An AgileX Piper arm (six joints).
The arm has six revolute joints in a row. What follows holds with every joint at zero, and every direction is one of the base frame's. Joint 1 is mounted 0.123 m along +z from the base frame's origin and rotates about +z. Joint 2 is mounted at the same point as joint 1 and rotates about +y. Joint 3 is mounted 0.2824 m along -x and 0.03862 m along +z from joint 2 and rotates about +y. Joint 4 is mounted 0.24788 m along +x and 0.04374 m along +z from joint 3 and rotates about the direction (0.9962, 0, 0.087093). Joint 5 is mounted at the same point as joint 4 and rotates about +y. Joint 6 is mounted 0.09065 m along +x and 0.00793 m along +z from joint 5 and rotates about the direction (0.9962, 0, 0.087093). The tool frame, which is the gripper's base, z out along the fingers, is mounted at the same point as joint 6; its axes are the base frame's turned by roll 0, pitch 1.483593 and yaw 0 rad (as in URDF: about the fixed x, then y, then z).
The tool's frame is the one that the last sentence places.
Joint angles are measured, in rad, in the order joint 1, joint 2, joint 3, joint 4, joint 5, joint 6. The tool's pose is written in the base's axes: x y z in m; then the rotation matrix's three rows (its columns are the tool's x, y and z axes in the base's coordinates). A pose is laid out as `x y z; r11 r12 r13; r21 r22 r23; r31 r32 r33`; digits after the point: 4 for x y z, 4 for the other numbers.
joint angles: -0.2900 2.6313 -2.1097 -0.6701 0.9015 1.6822
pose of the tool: 0.4949 -0.1939 0.0671; 0.0837 0.9848 0.1521; 0.8326 0.0148 -0.5537; -0.5475 0.1730 -0.8187
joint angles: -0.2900 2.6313 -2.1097 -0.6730 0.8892 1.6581
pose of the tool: 0.4960 -0.1940 0.0674; 0.0583 0.9847 0.1643; 0.8313 0.0433 -0.5542; -0.5528 0.1689 -0.8160
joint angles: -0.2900 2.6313 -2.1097 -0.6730 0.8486 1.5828
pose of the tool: 0.4996 -0.1935 0.0679; -0.0160 0.9788 0.2042; 0.8259 0.1281 -0.5490; -0.5636 0.1599 -0.8105
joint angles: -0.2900 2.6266 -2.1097 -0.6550 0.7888 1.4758
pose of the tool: 0.5051 -0.1918 0.0707; -0.1078 0.9580 0.2657; 0.8135 0.2386 -0.5303; -0.5714 0.1590 -0.8051
